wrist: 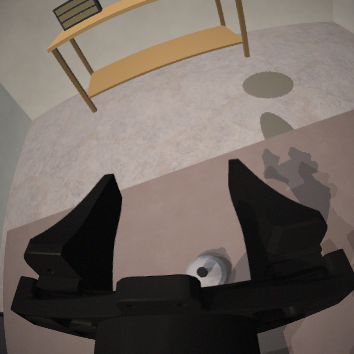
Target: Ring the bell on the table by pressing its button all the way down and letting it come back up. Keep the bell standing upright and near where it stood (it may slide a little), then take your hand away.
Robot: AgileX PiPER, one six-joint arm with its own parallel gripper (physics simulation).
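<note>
The bell (215, 270) is a pale grey dome with a dark round button on top. It stands upright on the brownish-pink table (165, 215), low in the view right of centre. Its lower part is hidden behind the gripper's black body. My gripper (171, 179) is open, with its two black fingers spread wide and nothing between them. The fingertips point past the bell toward the table's far edge, above the table and apart from the bell.
Beyond the table's slanting far edge is a mottled floor (120, 135). A wooden shelf unit (165, 54) stands there by the wall, with a dark slatted box (77, 13) on its top board. Shadows of the arm fall on the table at the right.
</note>
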